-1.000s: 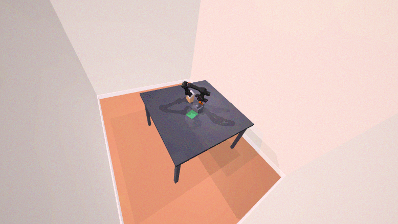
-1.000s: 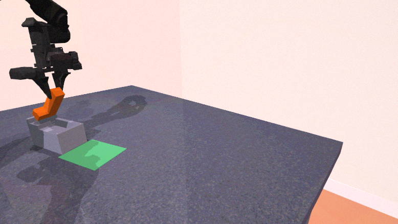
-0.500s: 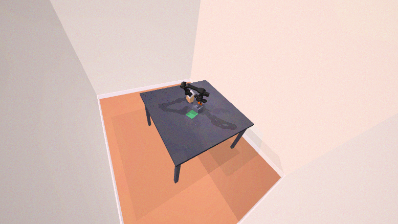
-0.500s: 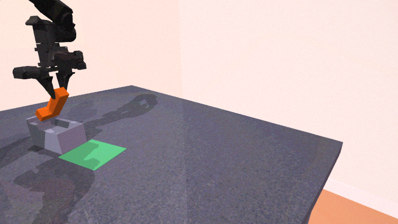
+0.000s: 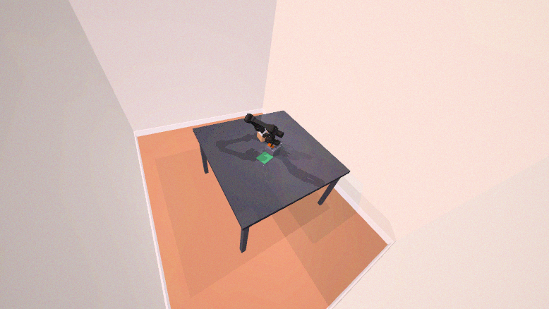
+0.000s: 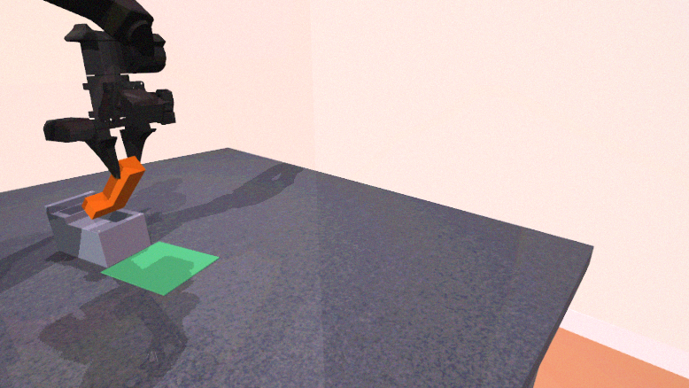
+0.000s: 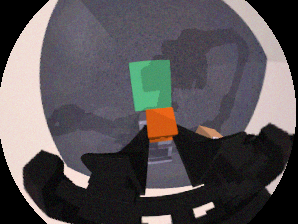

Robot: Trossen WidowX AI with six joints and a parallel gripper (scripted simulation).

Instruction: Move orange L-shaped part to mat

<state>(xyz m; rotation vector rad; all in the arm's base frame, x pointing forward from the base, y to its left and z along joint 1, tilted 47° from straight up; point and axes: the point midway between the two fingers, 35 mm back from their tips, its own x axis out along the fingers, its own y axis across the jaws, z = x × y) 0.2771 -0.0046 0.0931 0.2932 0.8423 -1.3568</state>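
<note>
The green mat is 10 mm ahead of my gripper tip, 50 mm to the right of it and 170 mm below it. Round my gripper tip: orange L-shaped part: 30 mm behind, 20 mm to the left, 30 mm below.
</note>
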